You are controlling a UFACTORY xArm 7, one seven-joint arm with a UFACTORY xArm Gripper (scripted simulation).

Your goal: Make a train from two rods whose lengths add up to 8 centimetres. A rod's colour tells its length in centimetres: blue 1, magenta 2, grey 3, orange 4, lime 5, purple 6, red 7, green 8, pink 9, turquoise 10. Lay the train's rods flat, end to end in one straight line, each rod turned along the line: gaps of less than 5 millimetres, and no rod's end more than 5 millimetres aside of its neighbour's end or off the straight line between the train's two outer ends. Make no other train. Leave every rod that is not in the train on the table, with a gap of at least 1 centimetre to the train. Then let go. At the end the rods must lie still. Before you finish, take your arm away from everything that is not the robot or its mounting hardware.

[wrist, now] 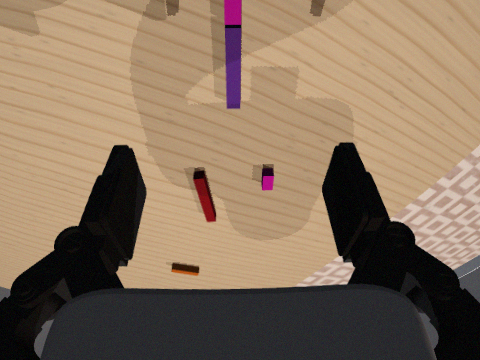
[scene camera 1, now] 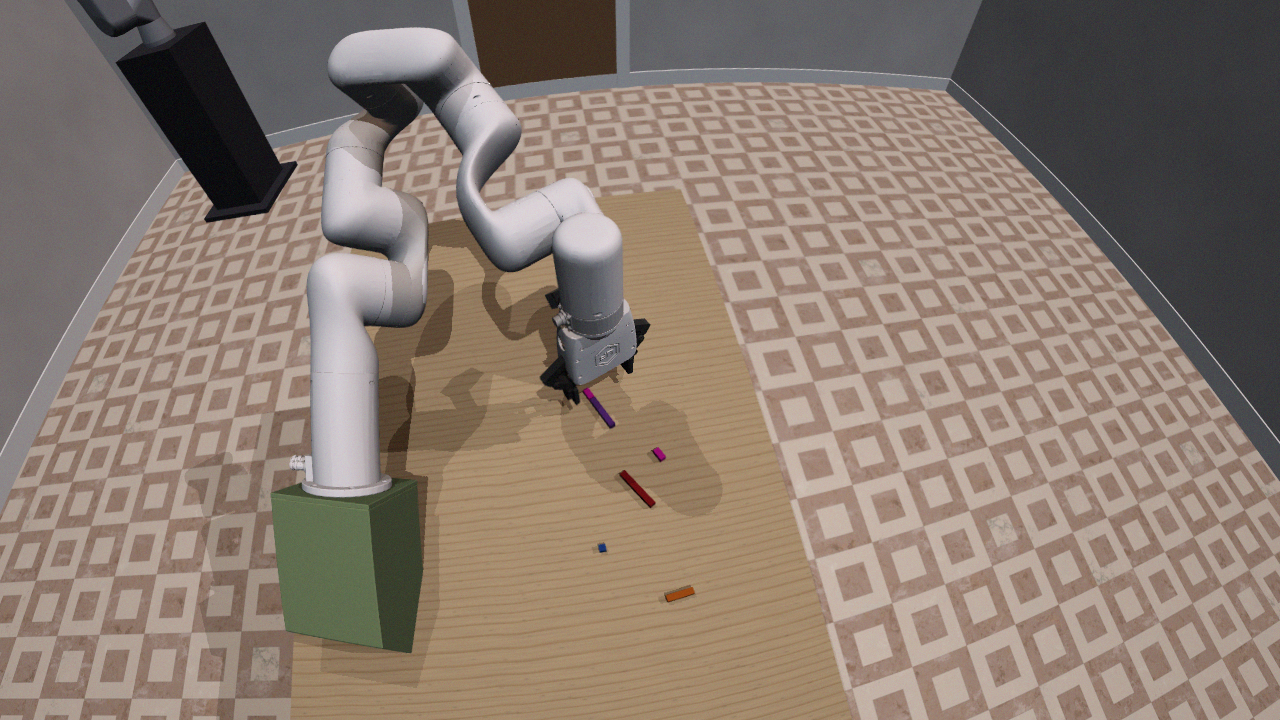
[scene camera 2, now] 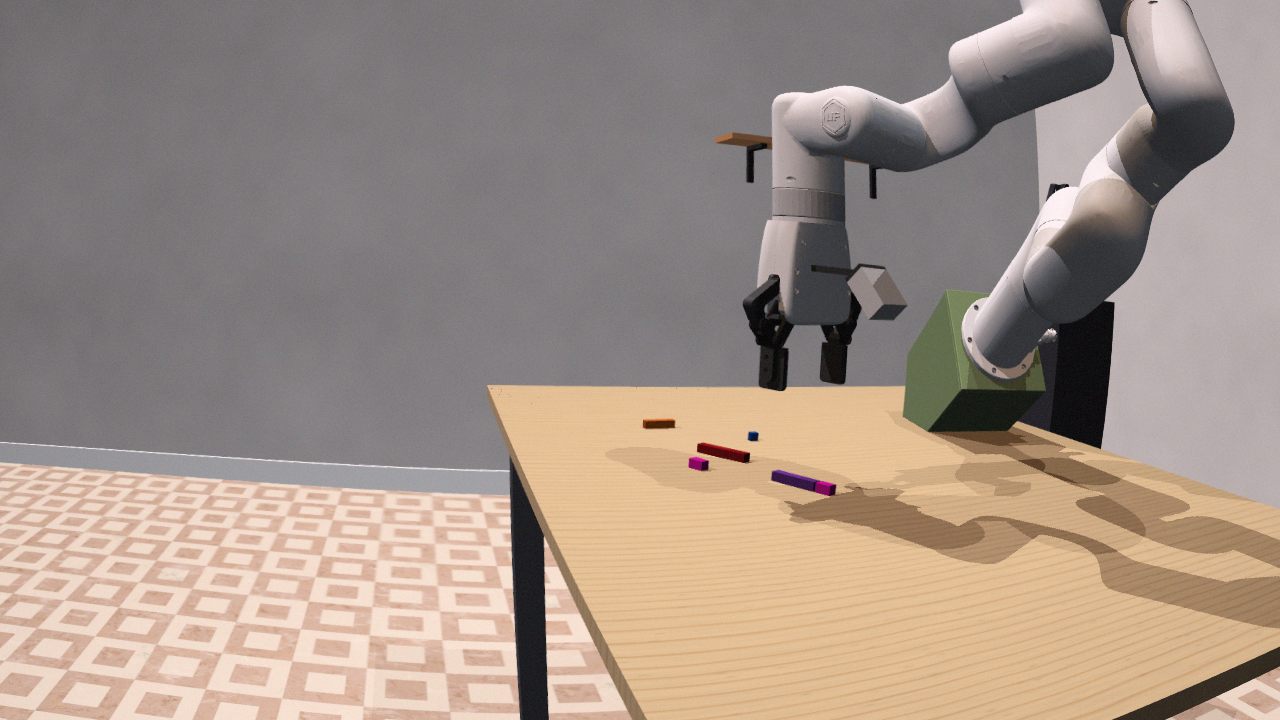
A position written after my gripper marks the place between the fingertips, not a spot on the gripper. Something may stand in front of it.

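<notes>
My gripper (scene camera 2: 803, 385) is there for me to see in scene camera 2. The wrist view has my gripper too (wrist: 234, 166), and I also find it (scene camera 1: 599, 381) in the scene I am looking at.
</notes>
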